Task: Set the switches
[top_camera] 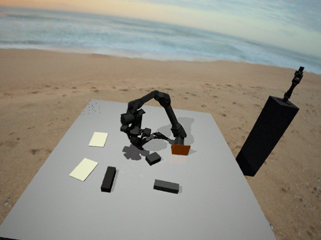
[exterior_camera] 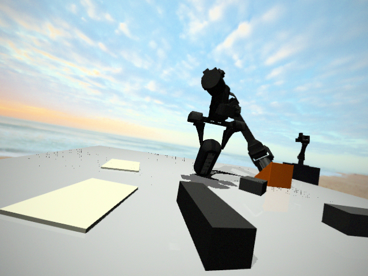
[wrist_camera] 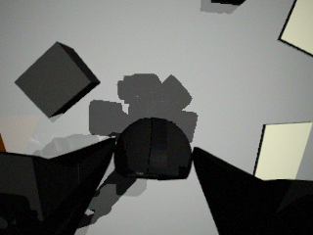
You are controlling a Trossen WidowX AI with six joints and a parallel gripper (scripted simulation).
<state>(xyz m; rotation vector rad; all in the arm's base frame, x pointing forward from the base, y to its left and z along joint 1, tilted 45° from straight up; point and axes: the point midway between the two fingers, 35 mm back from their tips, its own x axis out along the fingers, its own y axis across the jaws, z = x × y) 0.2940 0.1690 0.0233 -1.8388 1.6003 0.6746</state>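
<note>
Now: gripper tip 14 cm past the small dark block, 9 cm above it and 4 cm to the right of it. Also, from my gripper tip: long black block (26 cm to the left, 9 cm below, 8 cm ahead); then grey block (24 cm to the left, 24 cm behind, 9 cm below).
</note>
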